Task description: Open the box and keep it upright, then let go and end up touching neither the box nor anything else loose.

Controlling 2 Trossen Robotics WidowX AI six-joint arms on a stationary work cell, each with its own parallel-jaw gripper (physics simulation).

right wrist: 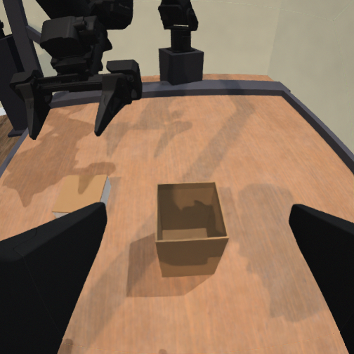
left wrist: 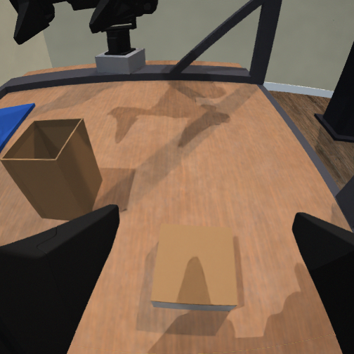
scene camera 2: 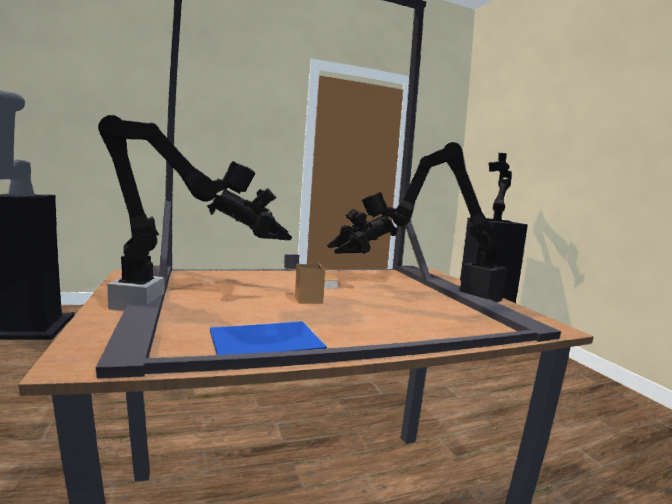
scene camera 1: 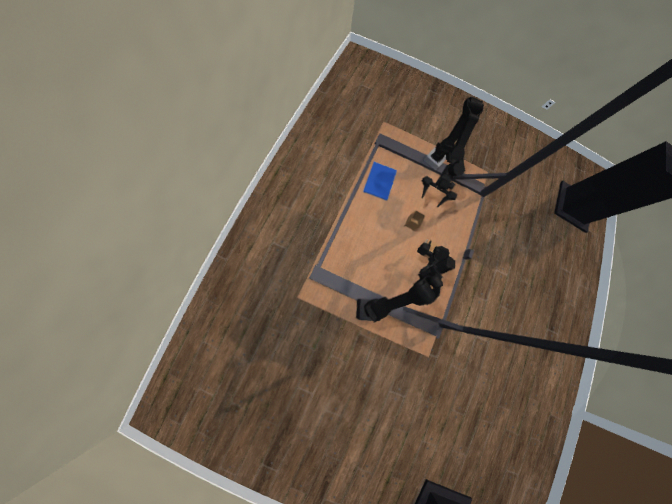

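Pixels of known places: left gripper, fingertip midpoint: [scene camera 2: 331, 249] [scene camera 1: 438, 245]; right gripper, fingertip midpoint: [scene camera 2: 289, 236] [scene camera 1: 429, 202]; left arm's base at its link origin: [scene camera 2: 485, 265] [scene camera 1: 370, 310]; right arm's base at its link origin: [scene camera 2: 136, 280] [scene camera 1: 437, 156].
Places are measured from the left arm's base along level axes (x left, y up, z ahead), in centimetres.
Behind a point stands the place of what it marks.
Observation:
The brown box [scene camera 1: 414, 220] @[x -26.2, y -10.7, z 51.4 cm] [scene camera 2: 309, 284] @[x -21.8, y -5.4, z 51.5 cm] [left wrist: 55, 185] [right wrist: 192, 255] stands upright on the table, its top open. Its separate lid [scene camera 2: 331, 283] @[x -31.3, y -9.2, z 35.9 cm] [left wrist: 195, 265] [right wrist: 82, 192], tan on top with a pale edge, lies flat on the table beside the box, apart from it. My left gripper [scene camera 2: 332, 249] @[x -34.3, y 1.0, z 34.6 cm] [left wrist: 208, 218] [right wrist: 62, 136] is open and empty, raised above the table on the lid's side, touching neither lid nor box. My right gripper [scene camera 1: 430, 200] @[x -27.2, y 7.0, z 55.1 cm] [scene camera 2: 287, 237] @[x -27.2, y 7.0, z 55.1 cm] [left wrist: 50, 34] [right wrist: 200, 213] is open and empty, raised above the box's height and apart from it.
A flat blue mat [scene camera 1: 380, 181] @[x -5.4, y -10.0, z 73.3 cm] [scene camera 2: 265, 337] @[x -5.3, y -10.0, z 74.2 cm] [left wrist: 11, 120] lies on the table, nearer the front in scene camera 2. Dark frame rails [scene camera 2: 341, 355] @[x 10.0, y -9.6, z 66.8 cm] run around the table top, and upright frame posts [scene camera 2: 416, 135] @[x -39.4, y 41.8, z -6.1 cm] rise at the back.

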